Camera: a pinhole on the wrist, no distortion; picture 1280 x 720 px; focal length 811.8 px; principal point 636.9 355.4 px. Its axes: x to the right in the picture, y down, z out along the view. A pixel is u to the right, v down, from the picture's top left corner.
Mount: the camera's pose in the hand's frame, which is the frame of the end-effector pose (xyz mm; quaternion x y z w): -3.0 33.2 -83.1 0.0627 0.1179 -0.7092 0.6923
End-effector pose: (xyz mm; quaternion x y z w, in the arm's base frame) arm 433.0 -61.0 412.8 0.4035 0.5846 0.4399 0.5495
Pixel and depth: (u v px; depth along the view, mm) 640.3 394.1 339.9
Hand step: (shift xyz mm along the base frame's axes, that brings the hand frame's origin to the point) 240.3 38.1 -65.7
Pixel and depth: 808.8 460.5 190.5
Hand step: 86.4 23.4 -62.9
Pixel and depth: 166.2 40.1 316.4
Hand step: 282.7 -33.9 151.4
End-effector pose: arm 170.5 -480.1 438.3 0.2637 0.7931 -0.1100 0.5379
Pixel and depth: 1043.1 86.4 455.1
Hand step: 121.5 -431.9 -40.3
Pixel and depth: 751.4 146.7 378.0
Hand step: 179.4 -243.0 -54.8
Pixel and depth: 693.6 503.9 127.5
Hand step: 15.8 -14.3 -41.9
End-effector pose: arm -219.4 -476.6 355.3 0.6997 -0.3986 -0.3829 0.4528
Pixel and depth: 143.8 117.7 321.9
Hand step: -310.6 -71.8 60.4
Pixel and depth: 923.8 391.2 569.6
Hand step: -283.6 -104.4 -420.5
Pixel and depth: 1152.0 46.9 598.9
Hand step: -348.9 173.9 -542.8
